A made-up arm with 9 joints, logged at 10 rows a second.
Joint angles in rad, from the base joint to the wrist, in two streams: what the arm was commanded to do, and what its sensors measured. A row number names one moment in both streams.
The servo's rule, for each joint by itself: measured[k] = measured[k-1] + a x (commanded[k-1-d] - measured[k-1]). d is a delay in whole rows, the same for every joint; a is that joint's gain. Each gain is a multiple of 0.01, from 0.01 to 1. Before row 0 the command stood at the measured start. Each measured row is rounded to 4 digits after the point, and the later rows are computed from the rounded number. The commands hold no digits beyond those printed.
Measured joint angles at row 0:
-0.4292 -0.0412 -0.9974 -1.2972 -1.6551 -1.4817 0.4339 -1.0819 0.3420
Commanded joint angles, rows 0 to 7:
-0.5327 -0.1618 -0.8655 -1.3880 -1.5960 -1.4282 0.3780 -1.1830 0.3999
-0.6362 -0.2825 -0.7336 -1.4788 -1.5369 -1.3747 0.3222 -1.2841 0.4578
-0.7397 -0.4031 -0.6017 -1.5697 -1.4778 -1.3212 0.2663 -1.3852 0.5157
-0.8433 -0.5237 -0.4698 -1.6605 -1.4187 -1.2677 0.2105 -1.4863 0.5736
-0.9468 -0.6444 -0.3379 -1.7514 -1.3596 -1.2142 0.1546 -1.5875 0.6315
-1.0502 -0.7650 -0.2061 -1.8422 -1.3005 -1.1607 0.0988 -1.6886 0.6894
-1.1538 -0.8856 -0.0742 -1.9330 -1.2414 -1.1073 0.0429 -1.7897 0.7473
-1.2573 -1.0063 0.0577 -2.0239 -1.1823 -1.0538 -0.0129 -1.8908 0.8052
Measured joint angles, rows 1 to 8:
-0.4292 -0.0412 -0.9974 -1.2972 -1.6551 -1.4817 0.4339 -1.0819 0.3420
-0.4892 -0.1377 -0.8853 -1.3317 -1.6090 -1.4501 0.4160 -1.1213 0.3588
-0.5745 -0.2535 -0.7564 -1.3876 -1.5528 -1.4056 0.3860 -1.1848 0.3875
-0.6703 -0.3732 -0.6249 -1.4568 -1.4943 -1.3558 0.3477 -1.2630 0.4247
-0.7706 -0.4936 -0.4931 -1.5342 -1.4353 -1.3038 0.3038 -1.3501 0.4679
-0.8728 -0.6142 -0.3612 -1.6167 -1.3763 -1.2509 0.2561 -1.4427 0.5153
-0.9757 -0.7348 -0.2294 -1.7024 -1.3172 -1.1977 0.2058 -1.5386 0.5658
-1.0790 -0.8554 -0.0975 -1.7900 -1.2581 -1.1444 0.1537 -1.6365 0.6184
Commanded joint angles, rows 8 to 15:
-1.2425 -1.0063 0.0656 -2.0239 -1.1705 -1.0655 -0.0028 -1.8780 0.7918
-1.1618 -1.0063 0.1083 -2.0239 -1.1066 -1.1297 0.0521 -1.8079 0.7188
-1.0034 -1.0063 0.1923 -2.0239 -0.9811 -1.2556 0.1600 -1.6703 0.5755
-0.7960 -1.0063 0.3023 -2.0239 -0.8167 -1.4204 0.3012 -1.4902 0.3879
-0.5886 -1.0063 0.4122 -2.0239 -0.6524 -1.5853 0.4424 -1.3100 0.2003
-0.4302 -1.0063 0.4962 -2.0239 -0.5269 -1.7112 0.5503 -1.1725 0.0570
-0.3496 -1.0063 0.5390 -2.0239 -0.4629 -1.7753 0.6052 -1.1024 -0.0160
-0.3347 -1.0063 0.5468 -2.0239 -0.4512 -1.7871 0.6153 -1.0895 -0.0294
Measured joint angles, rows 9 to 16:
-1.1824 -0.9761 0.0344 -1.8789 -1.1990 -1.0909 0.1004 -1.7357 0.6726
-1.2173 -1.0003 0.0609 -1.9340 -1.1768 -1.0759 0.0674 -1.7912 0.7072
-1.1851 -1.0051 0.1012 -1.9682 -1.1220 -1.1076 0.0625 -1.7977 0.7106
-1.0797 -1.0061 0.1786 -1.9894 -1.0121 -1.1949 0.0937 -1.7480 0.6714
-0.9152 -1.0063 0.2837 -2.0025 -0.8597 -1.3279 0.1601 -1.6475 0.5892
-0.7258 -1.0063 0.3929 -2.0106 -0.6980 -1.4798 0.2504 -1.5159 0.4764
-0.5544 -1.0063 0.4807 -2.0157 -0.5645 -1.6163 0.3464 -1.3820 0.3548
-0.4356 -1.0063 0.5303 -2.0188 -0.4853 -1.7101 0.4292 -1.2730 0.2473

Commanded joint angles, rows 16 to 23:
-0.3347 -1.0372 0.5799 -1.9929 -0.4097 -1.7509 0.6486 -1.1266 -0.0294
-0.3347 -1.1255 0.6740 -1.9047 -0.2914 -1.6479 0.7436 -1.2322 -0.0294
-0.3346 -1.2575 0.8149 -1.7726 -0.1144 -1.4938 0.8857 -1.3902 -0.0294
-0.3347 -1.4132 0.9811 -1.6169 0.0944 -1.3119 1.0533 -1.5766 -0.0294
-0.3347 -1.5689 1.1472 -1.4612 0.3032 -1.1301 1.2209 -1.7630 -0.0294
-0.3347 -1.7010 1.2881 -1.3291 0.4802 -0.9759 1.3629 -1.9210 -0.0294
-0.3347 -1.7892 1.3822 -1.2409 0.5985 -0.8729 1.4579 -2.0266 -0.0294
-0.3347 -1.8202 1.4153 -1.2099 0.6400 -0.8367 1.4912 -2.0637 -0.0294
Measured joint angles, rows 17 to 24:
-0.3771 -1.0063 0.5443 -2.0207 -0.4587 -1.7555 0.4888 -1.2014 0.1671
-0.3525 -1.0310 0.5746 -2.0101 -0.4205 -1.7528 0.5399 -1.1722 0.1101
-0.3422 -1.1066 0.6591 -1.9700 -0.3198 -1.6909 0.6051 -1.1956 0.0696
-0.3378 -1.2273 0.7915 -1.8950 -0.1596 -1.5746 0.6949 -1.2715 0.0409
-0.3360 -1.3760 0.9527 -1.7893 0.0385 -1.4196 0.8096 -1.3905 0.0205
-0.3352 -1.5303 1.1180 -1.6646 0.2450 -1.2488 0.9412 -1.5358 0.0060
-0.3349 -1.6669 1.2626 -1.5371 0.4285 -1.0878 1.0761 -1.6860 -0.0043
-0.3348 -1.7647 1.3643 -1.4245 0.5611 -0.9610 1.1983 -1.8188 -0.0116

